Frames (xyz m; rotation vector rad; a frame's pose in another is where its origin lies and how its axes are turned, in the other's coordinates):
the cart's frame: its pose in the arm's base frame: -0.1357 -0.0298 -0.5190 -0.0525 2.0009 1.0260
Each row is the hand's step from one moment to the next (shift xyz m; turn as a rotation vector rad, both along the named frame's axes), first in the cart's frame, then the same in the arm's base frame.
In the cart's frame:
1: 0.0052 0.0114 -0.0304 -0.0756 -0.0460 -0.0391
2: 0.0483 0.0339 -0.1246 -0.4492 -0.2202 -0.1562
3: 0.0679 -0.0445 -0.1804 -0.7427 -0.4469 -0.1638
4: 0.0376 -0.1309 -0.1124 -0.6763 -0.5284 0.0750
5: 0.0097 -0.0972 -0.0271 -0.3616 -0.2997 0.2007
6: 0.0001 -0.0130 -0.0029 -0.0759 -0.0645 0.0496
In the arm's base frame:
1: -0.0282 -0.0114 0.0124 0.0389 -0.0812 0.0354
2: -0.1276 -0.0466 0.0235 0.2617 -0.3958 0.2226
3: -0.1471 -0.1300 -0.0247 0.5286 -0.6450 0.2875
4: -0.0486 -0.1506 -0.0783 0.6800 -0.5154 0.1191
5: 0.0134 -0.0795 -0.0615 0.4787 -0.1779 0.0062
6: 0.0030 -0.0105 -0.0076 0.1061 -0.0333 -0.0019

